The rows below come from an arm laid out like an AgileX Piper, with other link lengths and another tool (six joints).
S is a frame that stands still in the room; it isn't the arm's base.
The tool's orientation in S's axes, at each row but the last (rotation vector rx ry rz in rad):
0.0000 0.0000 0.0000
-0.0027 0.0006 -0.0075
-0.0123 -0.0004 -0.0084
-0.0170 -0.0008 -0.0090
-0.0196 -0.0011 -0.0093
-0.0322 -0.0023 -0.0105
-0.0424 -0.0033 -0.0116
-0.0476 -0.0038 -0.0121
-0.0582 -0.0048 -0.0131
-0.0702 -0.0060 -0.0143
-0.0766 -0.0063 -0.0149
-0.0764 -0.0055 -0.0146
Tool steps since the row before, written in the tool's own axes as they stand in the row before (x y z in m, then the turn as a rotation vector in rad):
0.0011 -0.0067 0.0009 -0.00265 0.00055 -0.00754
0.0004 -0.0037 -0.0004 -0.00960 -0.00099 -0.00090
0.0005 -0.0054 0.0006 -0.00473 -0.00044 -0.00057
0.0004 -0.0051 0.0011 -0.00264 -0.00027 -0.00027
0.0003 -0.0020 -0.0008 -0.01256 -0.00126 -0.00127
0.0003 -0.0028 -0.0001 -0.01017 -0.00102 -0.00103
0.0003 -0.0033 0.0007 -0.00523 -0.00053 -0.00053
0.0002 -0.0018 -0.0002 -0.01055 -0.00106 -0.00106
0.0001 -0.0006 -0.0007 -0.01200 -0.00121 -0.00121
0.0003 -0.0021 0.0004 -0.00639 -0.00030 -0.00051
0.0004 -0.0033 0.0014 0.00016 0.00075 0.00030
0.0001 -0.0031 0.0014 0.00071 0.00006 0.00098
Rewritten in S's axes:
0.0011 -0.0067 0.0009 -0.00265 0.00055 -0.00754
0.0004 -0.0037 -0.0004 -0.00961 -0.00092 -0.00089
0.0005 -0.0054 0.0007 -0.00473 -0.00041 -0.00057
0.0004 -0.0051 0.0012 -0.00264 -0.00025 -0.00027
0.0003 -0.0020 -0.0008 -0.01257 -0.00117 -0.00126
0.0003 -0.0028 0.0000 -0.01018 -0.00095 -0.00102
0.0003 -0.0033 0.0008 -0.00523 -0.00049 -0.00053
0.0002 -0.0018 -0.0001 -0.01056 -0.00098 -0.00105
0.0001 -0.0006 -0.0007 -0.01201 -0.00112 -0.00120
0.0003 -0.0021 0.0005 -0.00639 -0.00025 -0.00053
0.0003 -0.0032 0.0017 0.00017 0.00077 0.00024
0.0000 -0.0030 0.0016 0.00071 0.00012 0.00098

